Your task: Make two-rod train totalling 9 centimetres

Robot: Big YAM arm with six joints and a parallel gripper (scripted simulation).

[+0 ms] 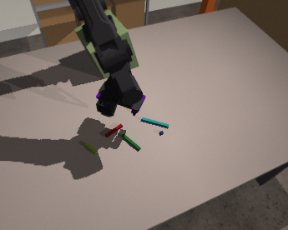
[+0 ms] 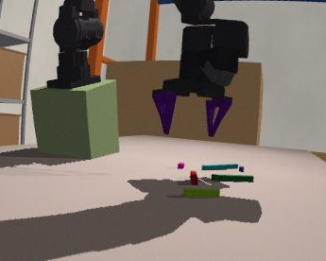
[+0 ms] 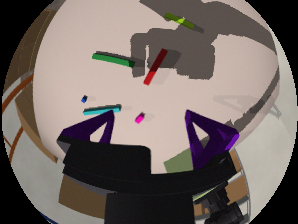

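My gripper is now 8 cm above the red rod, 4 cm to the left of it and 3 cm short of it. Round my hand: magenta rod 8 cm below, 6 cm to the left, 4 cm behind; then turquoise rod 11 cm to the left, 8 cm below, 4 cm ahead; then green rod 9 cm ahead, 8 cm below, 1 cm to the left.
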